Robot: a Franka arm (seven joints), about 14 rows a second.
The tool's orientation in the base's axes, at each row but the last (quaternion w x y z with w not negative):
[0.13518, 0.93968, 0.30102, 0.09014]
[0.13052, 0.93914, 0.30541, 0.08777]
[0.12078, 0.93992, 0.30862, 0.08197]
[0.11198, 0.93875, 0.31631, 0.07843]
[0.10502, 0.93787, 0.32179, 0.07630]
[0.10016, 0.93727, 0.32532, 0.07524]
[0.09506, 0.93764, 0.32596, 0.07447]
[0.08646, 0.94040, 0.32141, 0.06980]
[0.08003, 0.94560, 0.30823, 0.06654]
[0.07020, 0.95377, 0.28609, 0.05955]
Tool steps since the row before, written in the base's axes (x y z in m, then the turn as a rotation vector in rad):
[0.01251, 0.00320, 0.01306, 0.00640, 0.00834, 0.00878]
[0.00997, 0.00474, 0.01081, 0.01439, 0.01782, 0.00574]
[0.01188, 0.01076, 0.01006, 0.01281, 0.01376, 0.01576]
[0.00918, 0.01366, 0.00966, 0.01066, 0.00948, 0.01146]
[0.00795, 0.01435, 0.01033, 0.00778, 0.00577, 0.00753]
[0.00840, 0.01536, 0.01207, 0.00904, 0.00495, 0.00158]
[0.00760, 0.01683, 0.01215, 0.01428, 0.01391, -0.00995]
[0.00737, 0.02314, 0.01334, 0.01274, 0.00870, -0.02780]
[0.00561, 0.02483, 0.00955, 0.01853, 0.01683, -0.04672]
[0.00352, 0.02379, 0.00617, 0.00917, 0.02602, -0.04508]
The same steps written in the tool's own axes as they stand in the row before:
[0.01308, 0.00830, -0.00987, 0.01083, -0.00035, -0.00838]
[0.01170, 0.00503, -0.00874, 0.02260, -0.00425, -0.00535]
[0.01671, 0.00105, -0.00881, 0.01971, 0.00082, -0.01459]
[0.01632, -0.00278, -0.00949, 0.01507, 0.00178, -0.01023]
[0.01588, -0.00385, -0.01043, 0.01022, 0.00198, -0.00649]
[0.01704, -0.00395, -0.01209, 0.01024, 0.00195, -0.00035]
[0.01737, -0.00566, -0.01245, 0.01901, -0.00443, 0.01073]
[0.02105, -0.01088, -0.01436, 0.01324, -0.00499, 0.02847]
[0.01996, -0.01475, -0.01110, 0.02126, -0.01180, 0.04710]
[0.01655, -0.01673, -0.00790, 0.01871, -0.02415, 0.04313]

